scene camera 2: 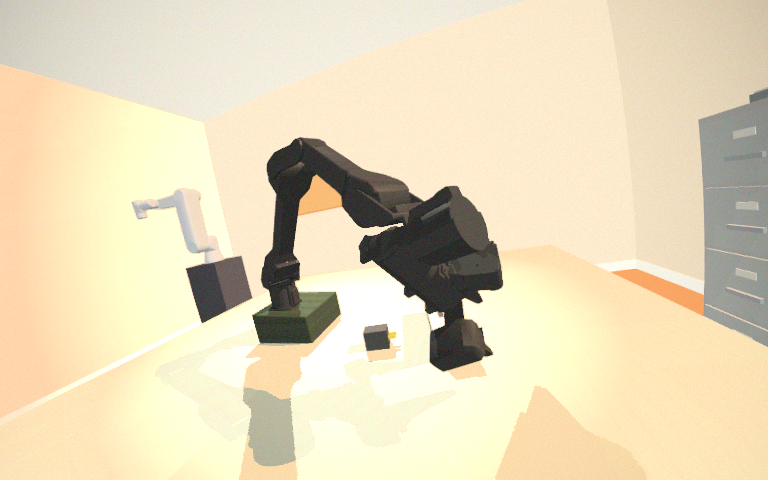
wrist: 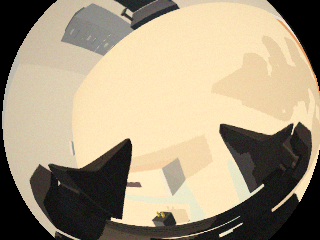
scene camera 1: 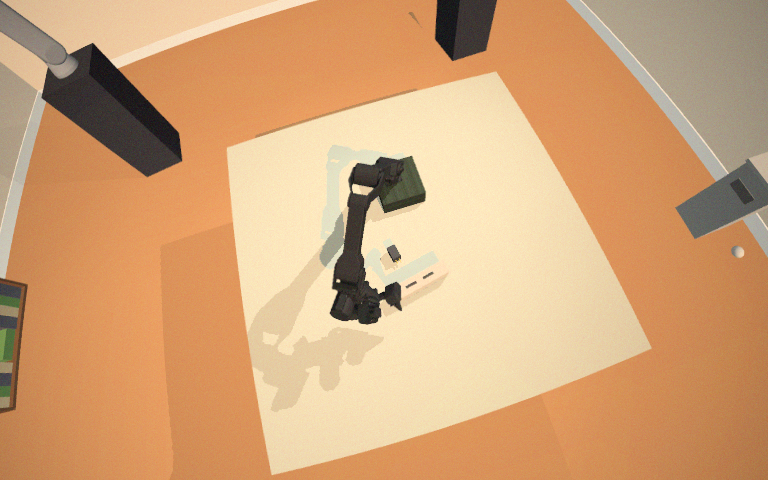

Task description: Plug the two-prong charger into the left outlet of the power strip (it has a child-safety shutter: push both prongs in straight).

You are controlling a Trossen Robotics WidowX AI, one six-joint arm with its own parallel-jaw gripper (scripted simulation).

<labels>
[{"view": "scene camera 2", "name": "my gripper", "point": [484,326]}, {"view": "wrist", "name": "my gripper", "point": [177,136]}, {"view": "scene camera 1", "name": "my gripper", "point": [389,314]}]
</labels>
